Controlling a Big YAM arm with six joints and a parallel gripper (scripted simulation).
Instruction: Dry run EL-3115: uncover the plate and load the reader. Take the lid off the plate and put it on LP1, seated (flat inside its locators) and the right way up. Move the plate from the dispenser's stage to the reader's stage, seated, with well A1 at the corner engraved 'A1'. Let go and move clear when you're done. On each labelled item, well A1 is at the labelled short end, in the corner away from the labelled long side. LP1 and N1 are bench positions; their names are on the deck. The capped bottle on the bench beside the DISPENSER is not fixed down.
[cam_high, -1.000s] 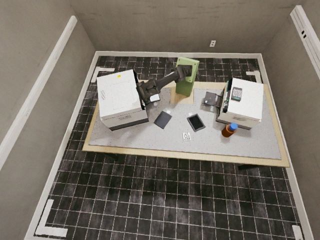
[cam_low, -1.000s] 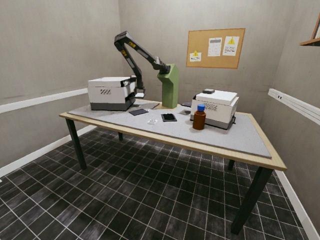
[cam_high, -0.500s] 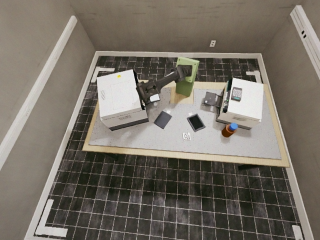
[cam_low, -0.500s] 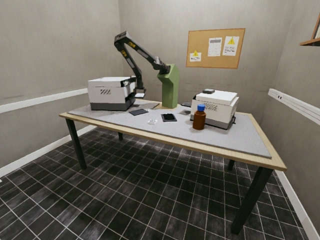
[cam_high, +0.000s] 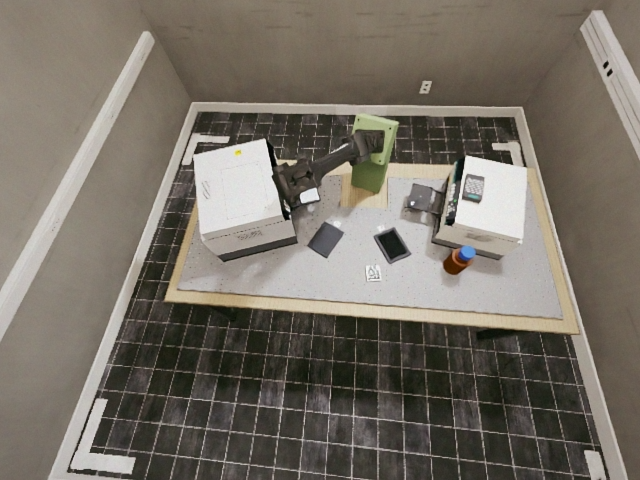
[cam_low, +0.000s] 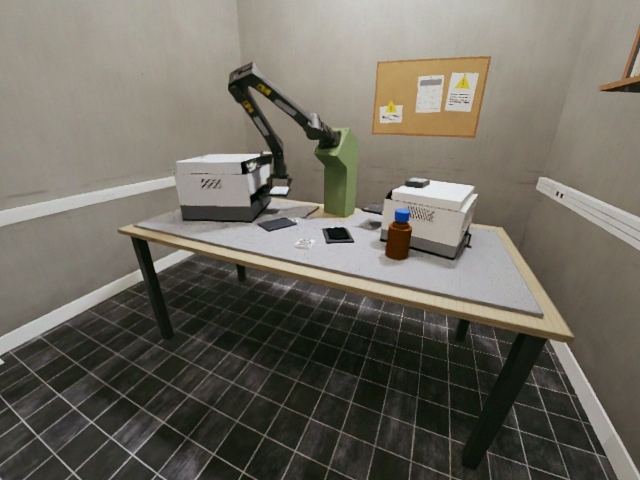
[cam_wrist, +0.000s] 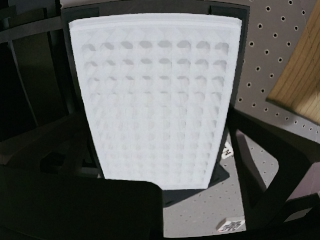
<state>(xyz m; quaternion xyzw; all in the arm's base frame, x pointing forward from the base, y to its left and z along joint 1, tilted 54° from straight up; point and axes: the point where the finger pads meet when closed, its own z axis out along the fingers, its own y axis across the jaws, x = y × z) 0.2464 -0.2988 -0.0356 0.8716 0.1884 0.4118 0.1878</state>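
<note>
Now: the white well plate right at my hand. From my hand the other things lie so: brown capped bottle (69 cm to the left, 33 cm ahead, 1 cm below); then dark flat lid (42 cm to the left, 23 cm ahead, 11 cm below).
</note>
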